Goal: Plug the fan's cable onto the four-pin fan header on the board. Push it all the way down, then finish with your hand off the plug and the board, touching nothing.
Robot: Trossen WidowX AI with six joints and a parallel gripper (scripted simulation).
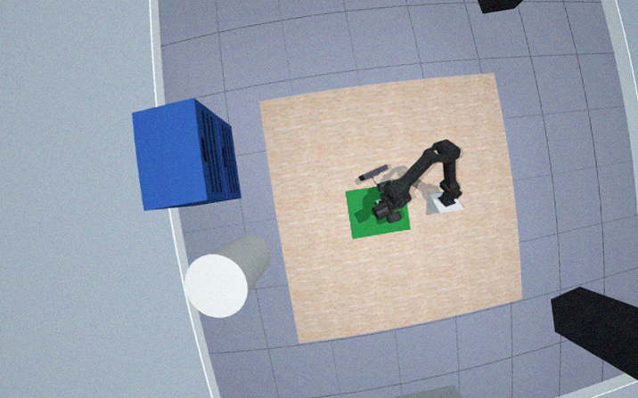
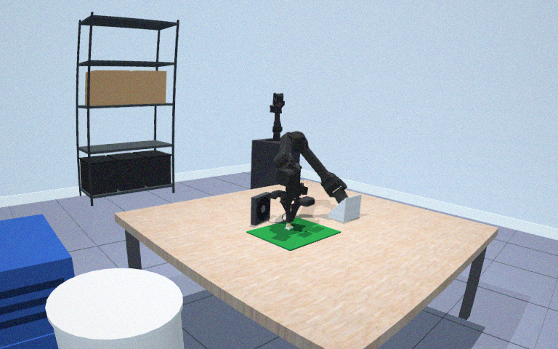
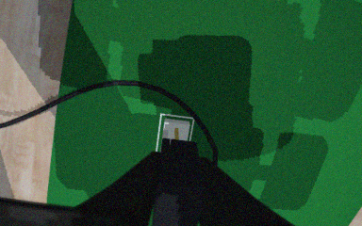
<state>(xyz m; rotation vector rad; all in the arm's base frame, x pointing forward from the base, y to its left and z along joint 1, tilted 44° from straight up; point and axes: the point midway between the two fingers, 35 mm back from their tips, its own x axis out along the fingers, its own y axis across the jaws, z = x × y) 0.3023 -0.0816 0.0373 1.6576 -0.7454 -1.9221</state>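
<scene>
Now: the plug 10 mm ahead of my gripper tip and 10 mm above it. Also, from my gripper tip: black fan (20 mm ahead, 140 mm to the right, 10 mm above); then green board (30 mm ahead, 40 mm to the left, 60 mm below).
</scene>
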